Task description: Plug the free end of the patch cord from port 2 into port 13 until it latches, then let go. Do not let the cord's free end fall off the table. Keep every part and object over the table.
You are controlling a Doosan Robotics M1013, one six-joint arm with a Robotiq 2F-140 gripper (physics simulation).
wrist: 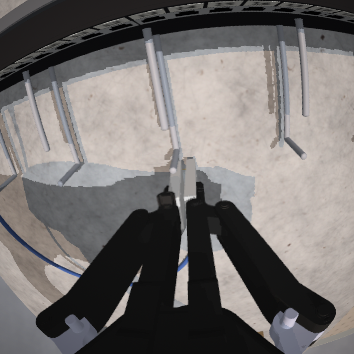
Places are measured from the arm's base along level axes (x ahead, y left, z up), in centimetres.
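Pixels of known places: gripper, between the fingertips: (185, 172).
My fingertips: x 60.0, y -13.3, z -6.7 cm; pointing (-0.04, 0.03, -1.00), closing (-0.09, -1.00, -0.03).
Behind a point stands the place of what it marks.
The patch cord's free-end plug (190, 176), a pale grey block, stands out past the fingertips at the middle of the wrist view. My gripper (185, 172) @[x 60.0, y -13.3, z -6.7 cm] is shut on this plug, with a black finger on each side of it. The blue cord (31, 250) @[x 54.7, y 8.0, z -2.9 cm] curves in from the left edge and passes behind the fingers; part of it shows between them. The dark patch panel (200, 21) @[x 72.3, y -17.3, z -3.2 cm] with its row of ports arches across the top, apart from the plug. Port numbers cannot be read, so I cannot tell which are ports 2 and 13.
Pale grey rods stick out from below the panel: a pair at the middle (156, 85) @[x 68.7, y -13.6, z -2.2 cm], a pair at the right (303, 75) @[x 67.8, y -23.4, z -2.3 cm] and several at the left (37, 115) @[x 69.4, y -3.8, z -2.4 cm]. The middle pair's bent rod end lies close to the plug. The speckled table top (300, 210) @[x 51.8, y -25.6, z -7.8 cm] lies below.
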